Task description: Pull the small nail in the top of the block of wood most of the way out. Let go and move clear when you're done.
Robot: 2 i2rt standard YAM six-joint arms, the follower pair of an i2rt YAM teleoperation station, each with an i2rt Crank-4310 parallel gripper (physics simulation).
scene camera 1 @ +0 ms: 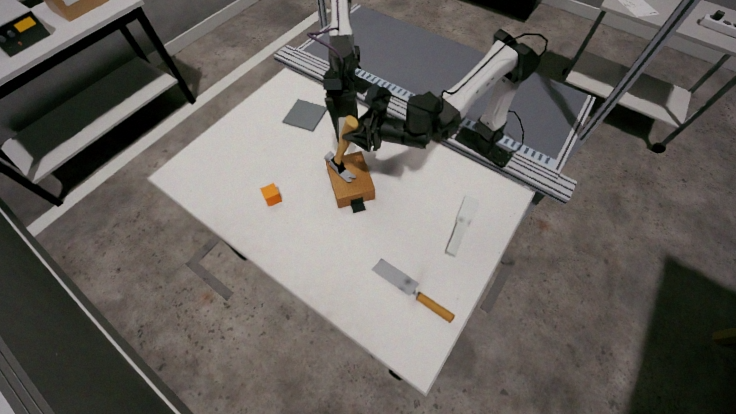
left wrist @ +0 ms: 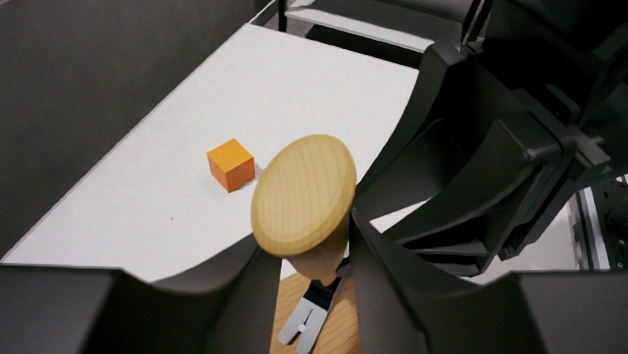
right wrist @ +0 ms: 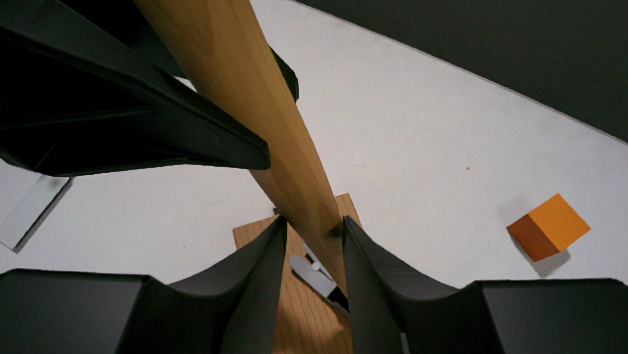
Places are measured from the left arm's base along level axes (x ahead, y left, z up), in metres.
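Where they show: left gripper, fingertip midpoint: (scene camera 1: pixel 344 132) (right wrist: pixel 285 120); right gripper, fingertip midpoint: (scene camera 1: pixel 343 142) (right wrist: pixel 314 220); left arm's base, link origin: (scene camera 1: pixel 482 147); right arm's base, link origin: (left wrist: pixel 620 228).
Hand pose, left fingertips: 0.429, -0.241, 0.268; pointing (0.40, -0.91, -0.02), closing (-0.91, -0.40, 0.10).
Note:
Each offset is from my left fingertips to the top centre of the thing, as dx, dy, dz. "spot": to the spot under its first point. Level surfaces: height alone.
A claw hammer {-0.005, -0.002, +0.060} (scene camera 1: pixel 346 137) (left wrist: pixel 306 192) (right wrist: pixel 235 65) stands on its head on the wooden block {-0.019, -0.016, -0.214} (scene camera 1: pixel 362 184) (left wrist: pixel 341 327) (right wrist: pixel 310 327), its wooden handle rising at a tilt. The round nail head {-0.004, -0.006, -0.204} (left wrist: pixel 301 328) (right wrist: pixel 316 267) sits in the claw slot; how far the nail stands out cannot be told. My left gripper (scene camera 1: pixel 352 134) (left wrist: pixel 316 213) is shut on the upper handle. My right gripper (scene camera 1: pixel 338 139) (right wrist: pixel 314 220) is shut on the handle lower down, near the hammer head. The fingers partly hide the block in both wrist views.
An orange cube {+0.184, -0.169, -0.224} (scene camera 1: pixel 271 194) (left wrist: pixel 231 165) (right wrist: pixel 549 227) lies on the white table {dz -0.270} (scene camera 1: pixel 308 247). A grey square plate {-0.140, -0.353, -0.259} (scene camera 1: pixel 304 114), a pale flat tool {-0.120, +0.346, -0.252} (scene camera 1: pixel 462 224) and a wood-handled scraper {+0.140, +0.351, -0.220} (scene camera 1: pixel 395 277) lie around. A black piece {spot: +0.028, +0.060, -0.266} (scene camera 1: pixel 358 205) touches the block's front. The arms are close together.

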